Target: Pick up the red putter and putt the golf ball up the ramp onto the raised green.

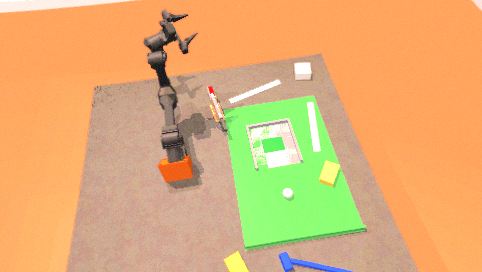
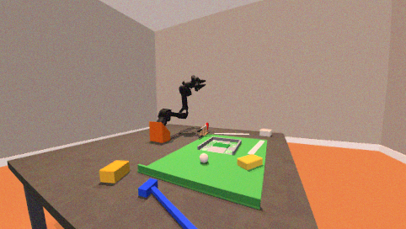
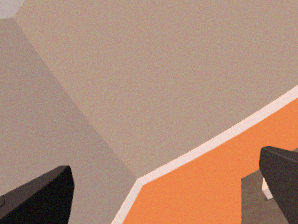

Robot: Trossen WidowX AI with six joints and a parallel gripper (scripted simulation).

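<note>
The red putter is 20 mm ahead of my gripper tip, 140 mm to the right of it and 410 mm below it. From my gripper tip the other things lie so: white golf ball: 190 mm ahead, 670 mm to the right, 440 mm below; then yellow block: 100 mm behind, 900 mm to the right, 440 mm below; then white cube: 540 mm ahead, 10 mm to the right, 440 mm below.
</note>
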